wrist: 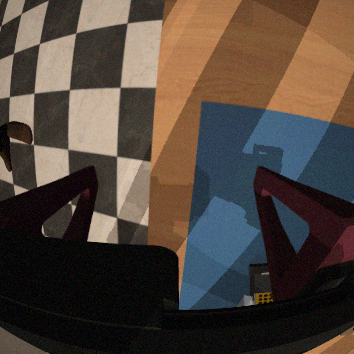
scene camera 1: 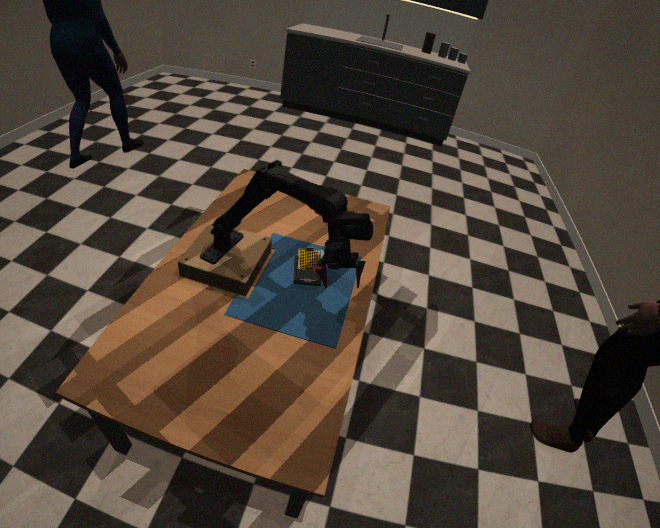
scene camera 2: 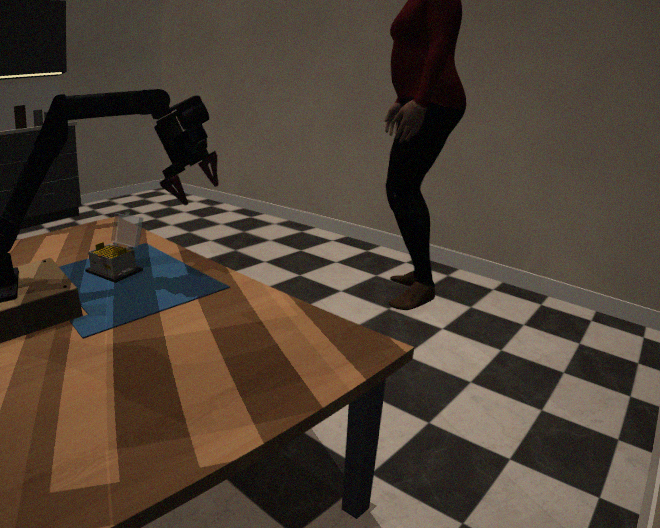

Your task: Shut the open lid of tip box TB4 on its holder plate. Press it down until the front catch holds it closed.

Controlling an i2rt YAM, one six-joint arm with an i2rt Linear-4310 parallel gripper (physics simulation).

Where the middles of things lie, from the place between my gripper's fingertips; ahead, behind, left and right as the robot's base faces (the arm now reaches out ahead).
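Scene:
I see the clear lid [scene camera 2: 127,229], which sits 27 cm to the left of my hand and 15 cm behind it, and 12 cm below it.

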